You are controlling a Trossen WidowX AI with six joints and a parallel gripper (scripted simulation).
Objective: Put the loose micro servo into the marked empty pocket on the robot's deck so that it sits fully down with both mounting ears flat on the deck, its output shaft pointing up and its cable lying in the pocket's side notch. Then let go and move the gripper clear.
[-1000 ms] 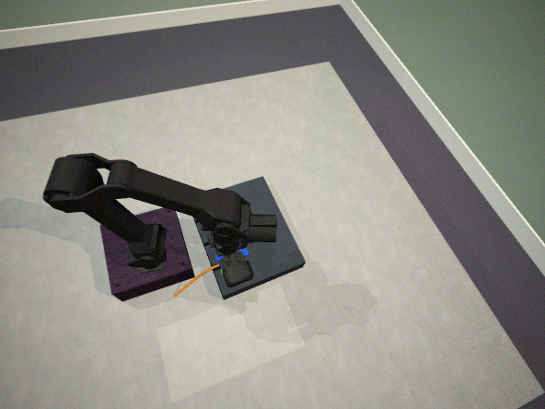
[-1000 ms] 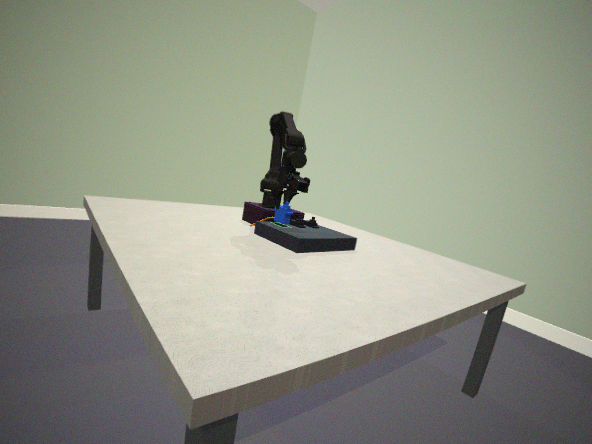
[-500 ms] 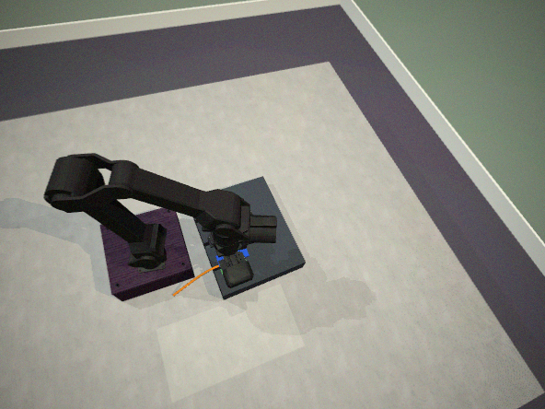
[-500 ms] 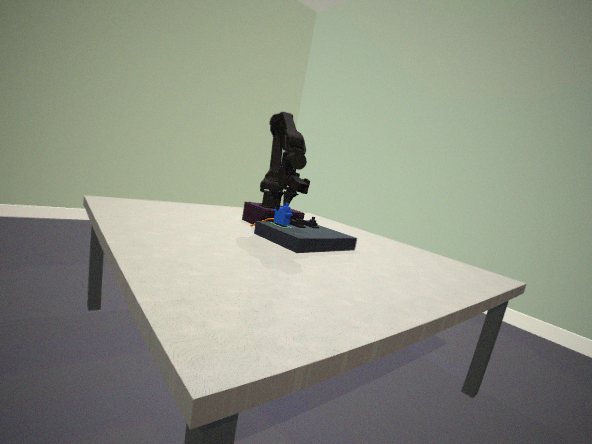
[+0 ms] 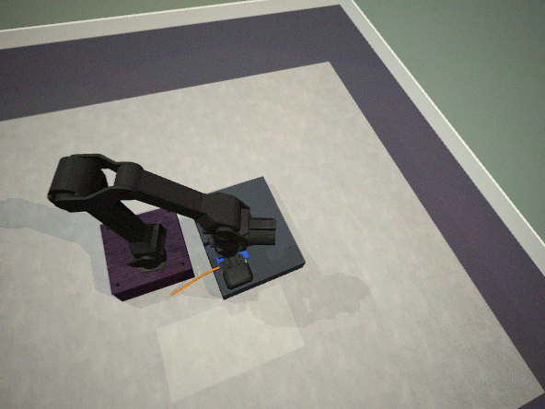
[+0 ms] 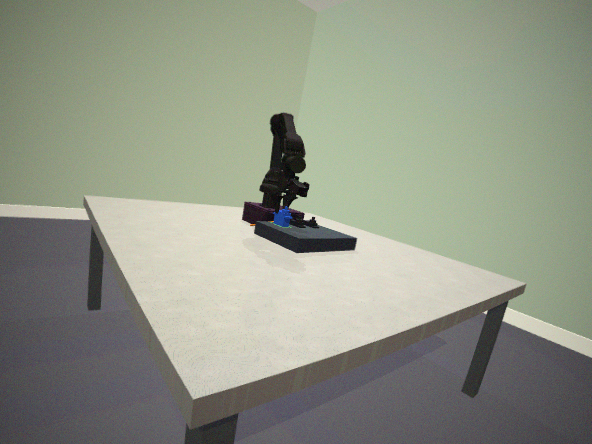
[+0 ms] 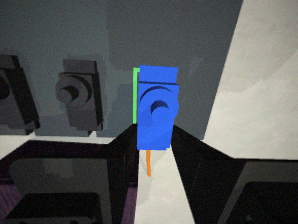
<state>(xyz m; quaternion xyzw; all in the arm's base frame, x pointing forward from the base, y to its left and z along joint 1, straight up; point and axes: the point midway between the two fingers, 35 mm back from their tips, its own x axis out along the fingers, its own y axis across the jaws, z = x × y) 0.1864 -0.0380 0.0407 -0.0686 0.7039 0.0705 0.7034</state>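
The deck lies 10 cm to the left of my gripper tip, 10 cm ahead of it and 6 cm below it.
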